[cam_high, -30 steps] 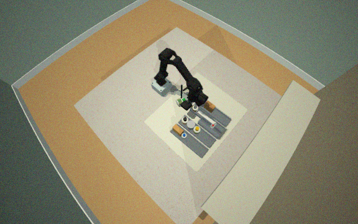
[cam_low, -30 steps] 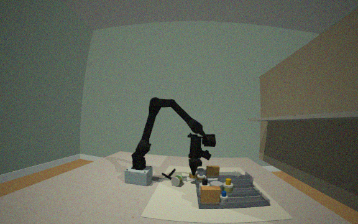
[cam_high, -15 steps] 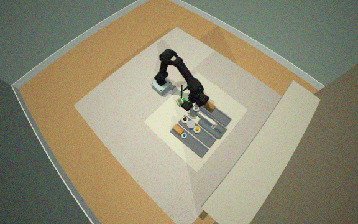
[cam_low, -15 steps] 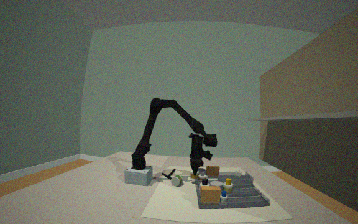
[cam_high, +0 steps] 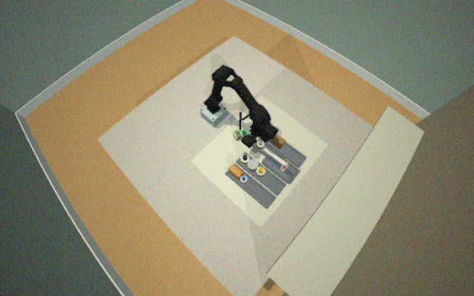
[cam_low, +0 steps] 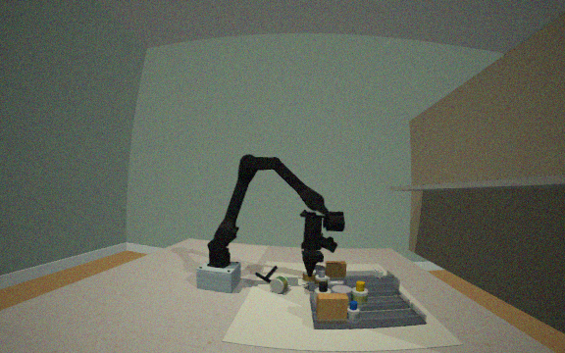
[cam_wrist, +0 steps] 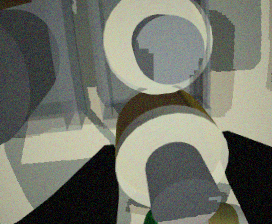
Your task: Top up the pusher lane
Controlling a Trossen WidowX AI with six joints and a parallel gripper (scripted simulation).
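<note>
Right now my gripper tip is 90 mm past the green-banded jar, 30 mm to the left of it and 30 mm above it. Round my gripper tip: shelf 530 mm ahead, 310 mm above, 20 mm to the left; then grey lane rack 180 mm ahead, 30 mm below.
</note>
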